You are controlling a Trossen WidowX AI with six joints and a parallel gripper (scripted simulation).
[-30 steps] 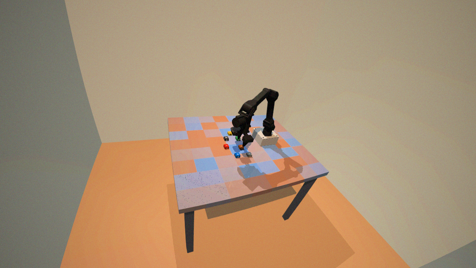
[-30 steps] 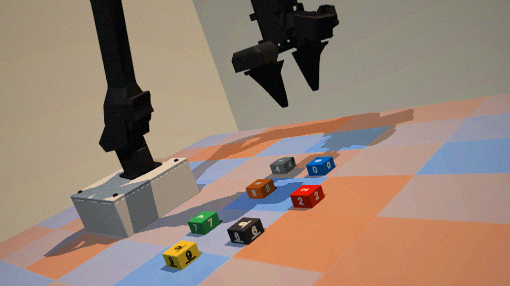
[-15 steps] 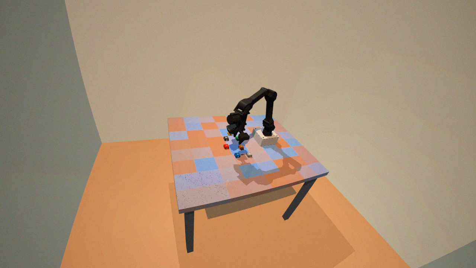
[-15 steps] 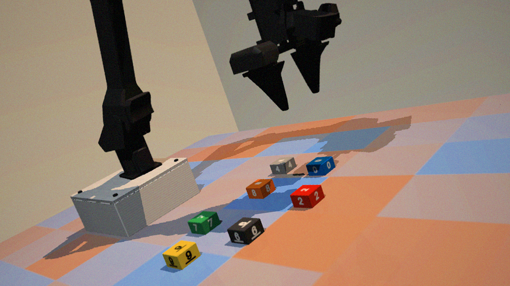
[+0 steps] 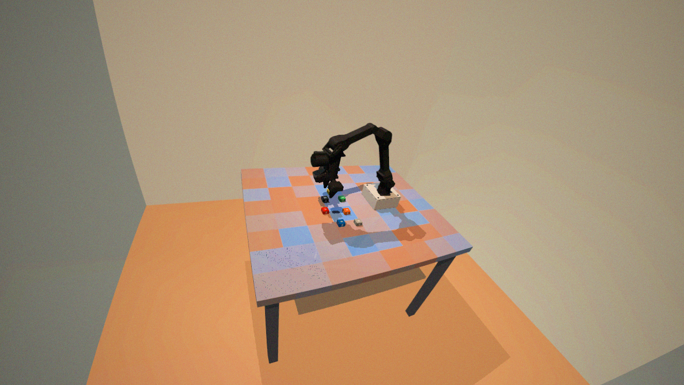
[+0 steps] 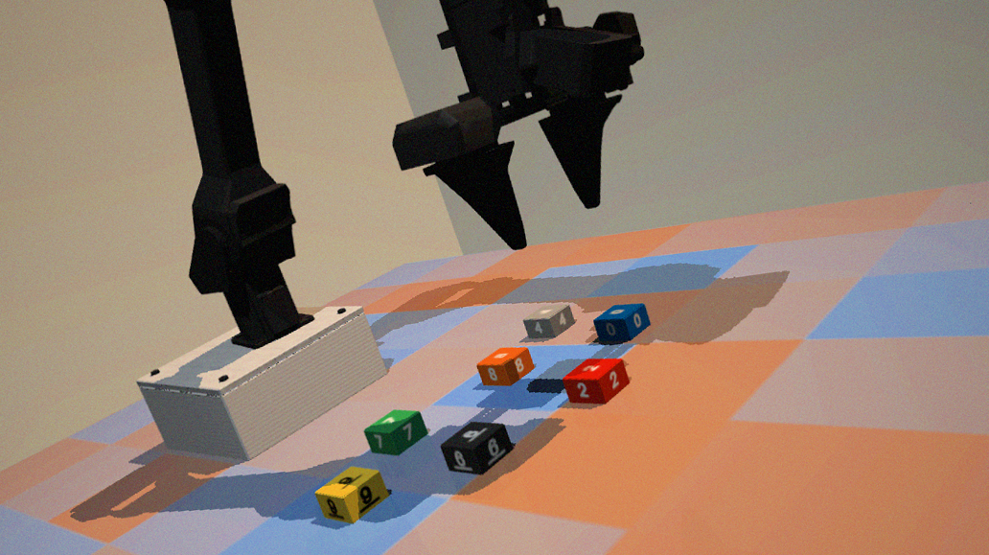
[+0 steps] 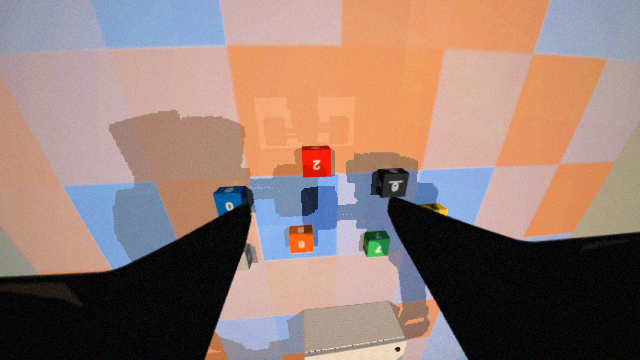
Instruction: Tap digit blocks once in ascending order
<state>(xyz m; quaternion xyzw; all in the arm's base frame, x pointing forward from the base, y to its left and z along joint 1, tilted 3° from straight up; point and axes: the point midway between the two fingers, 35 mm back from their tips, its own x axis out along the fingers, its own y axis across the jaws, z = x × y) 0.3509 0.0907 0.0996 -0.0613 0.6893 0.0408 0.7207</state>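
The blue 0 block is 11 cm below my gripper tip, 9 cm to the left of it and 7 cm behind it. The rest, counted from my gripper tip: black 6 block: 11 cm to the right, 11 cm below, 2 cm behind; then orange 8 block: 12 cm behind, 11 cm below; then red 2 block: 11 cm below, 1 cm to the right, 1 cm behind.
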